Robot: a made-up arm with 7 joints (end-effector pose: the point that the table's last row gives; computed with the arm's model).
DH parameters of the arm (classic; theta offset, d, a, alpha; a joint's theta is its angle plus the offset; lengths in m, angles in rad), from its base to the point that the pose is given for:
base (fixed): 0 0.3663 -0.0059 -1.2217
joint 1: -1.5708 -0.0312 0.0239 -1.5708
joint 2: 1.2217 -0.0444 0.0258 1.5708
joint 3: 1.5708 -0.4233 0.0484 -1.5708
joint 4: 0 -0.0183 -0.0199 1.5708
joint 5: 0 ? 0.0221 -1.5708
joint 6: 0 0.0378 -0.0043 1.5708
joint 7: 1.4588 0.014 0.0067 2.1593
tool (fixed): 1.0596 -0.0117 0 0
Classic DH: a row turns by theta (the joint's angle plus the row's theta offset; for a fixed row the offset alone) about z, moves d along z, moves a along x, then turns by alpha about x.
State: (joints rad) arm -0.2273 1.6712 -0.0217 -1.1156 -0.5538 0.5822 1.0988
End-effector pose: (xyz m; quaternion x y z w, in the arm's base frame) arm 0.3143 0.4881 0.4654 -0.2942 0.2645 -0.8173 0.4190
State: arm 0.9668 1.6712 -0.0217 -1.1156 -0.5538 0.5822 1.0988
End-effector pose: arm 0.0432 0.5740 0.2295 -0.7259 0.3835 -0.4399 0.3640
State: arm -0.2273 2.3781 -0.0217 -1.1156 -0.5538 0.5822 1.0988
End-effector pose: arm 0.2286 0.3459 0.8081 -0.1322 0.4910 -0.6547 0.5593
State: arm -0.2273 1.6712 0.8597 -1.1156 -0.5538 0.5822 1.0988
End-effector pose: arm 0.1421 0.4729 0.6981 0.0821 0.0557 -0.8890 0.4470
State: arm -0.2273 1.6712 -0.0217 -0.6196 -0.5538 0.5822 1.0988
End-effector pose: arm 0.2282 0.6179 0.4604 -0.3501 0.1368 -0.7114 0.5938
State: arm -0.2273 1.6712 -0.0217 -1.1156 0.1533 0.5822 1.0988
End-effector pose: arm 0.3031 0.5047 0.4837 -0.2827 -0.0389 -0.9187 0.2732
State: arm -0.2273 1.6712 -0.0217 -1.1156 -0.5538 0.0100 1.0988
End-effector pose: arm 0.3129 0.4999 0.4735 -0.3550 0.3816 -0.8369 0.1671
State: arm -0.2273 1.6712 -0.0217 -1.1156 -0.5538 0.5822 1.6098
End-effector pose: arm 0.3172 0.4894 0.4603 -0.1608 0.1079 -0.9283 0.3175
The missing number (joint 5, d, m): -0.3425
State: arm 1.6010 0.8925 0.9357 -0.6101 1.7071 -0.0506 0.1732
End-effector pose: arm -0.5479 0.4313 0.4588 -0.1713 -0.2387 -0.6650 0.6866
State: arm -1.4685 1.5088 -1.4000 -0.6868 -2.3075 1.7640 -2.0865
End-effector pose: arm 0.5122 0.5131 0.4154 -0.1608 -0.3548 0.6948 0.6046
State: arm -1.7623 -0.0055 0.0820 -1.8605 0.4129 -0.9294 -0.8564
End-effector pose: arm 0.2537 -0.2508 0.6871 -0.8470 0.0649 0.5263 0.0363
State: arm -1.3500 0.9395 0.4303 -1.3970 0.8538 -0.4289 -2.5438
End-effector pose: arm 0.3681 0.2832 0.6774 0.0454 0.3020 -0.5292 0.7916
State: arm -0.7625 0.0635 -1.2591 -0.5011 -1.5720 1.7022 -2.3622
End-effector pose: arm 0.3839 -0.3074 -0.2253 -0.2523 0.4078 0.7090 0.5171
